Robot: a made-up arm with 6 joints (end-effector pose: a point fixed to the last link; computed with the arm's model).
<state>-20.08 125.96 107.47 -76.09 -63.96 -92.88</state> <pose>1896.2 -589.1 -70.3 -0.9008 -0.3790 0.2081 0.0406</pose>
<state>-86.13 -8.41 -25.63 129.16 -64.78 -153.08</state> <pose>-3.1 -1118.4 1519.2 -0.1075 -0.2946 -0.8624 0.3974</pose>
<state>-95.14 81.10 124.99 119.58 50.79 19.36</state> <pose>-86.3 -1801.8 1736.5 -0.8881 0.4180 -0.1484 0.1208</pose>
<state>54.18 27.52 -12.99 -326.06 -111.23 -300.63</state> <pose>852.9 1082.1 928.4 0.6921 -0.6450 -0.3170 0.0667</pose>
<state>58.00 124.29 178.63 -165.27 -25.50 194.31</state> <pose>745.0 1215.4 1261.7 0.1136 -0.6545 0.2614 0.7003</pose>
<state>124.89 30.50 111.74 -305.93 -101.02 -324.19</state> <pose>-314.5 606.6 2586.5 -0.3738 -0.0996 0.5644 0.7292</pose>
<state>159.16 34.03 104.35 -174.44 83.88 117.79</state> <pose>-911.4 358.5 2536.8 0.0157 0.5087 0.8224 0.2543</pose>
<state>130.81 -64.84 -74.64 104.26 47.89 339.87</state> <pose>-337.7 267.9 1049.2 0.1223 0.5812 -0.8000 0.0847</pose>
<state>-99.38 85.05 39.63 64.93 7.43 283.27</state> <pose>-312.0 -1969.4 65.6 0.3538 0.1450 -0.6936 0.6105</pose>
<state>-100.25 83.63 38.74 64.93 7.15 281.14</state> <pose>-343.2 -1968.7 97.3 0.3628 0.1278 -0.7029 0.5984</pose>
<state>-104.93 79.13 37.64 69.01 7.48 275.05</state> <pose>-509.5 -1963.5 227.1 0.3592 0.0844 -0.7306 0.5745</pose>
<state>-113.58 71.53 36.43 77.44 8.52 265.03</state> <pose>-811.1 -1898.7 460.4 0.3363 0.0203 -0.7739 0.5363</pose>
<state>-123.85 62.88 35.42 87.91 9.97 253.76</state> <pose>-1138.8 -1732.6 733.9 0.2973 -0.0393 -0.8190 0.4891</pose>
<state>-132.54 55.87 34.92 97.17 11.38 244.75</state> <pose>-1372.1 -1527.7 959.1 0.2573 -0.0737 -0.8538 0.4465</pose>
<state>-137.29 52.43 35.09 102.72 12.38 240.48</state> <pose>-1479.5 -1397.6 1075.9 0.2317 -0.0799 -0.8718 0.4241</pose>
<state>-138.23 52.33 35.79 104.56 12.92 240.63</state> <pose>-1502.8 -1374.8 1092.7 0.2219 -0.0671 -0.8752 0.4247</pose>
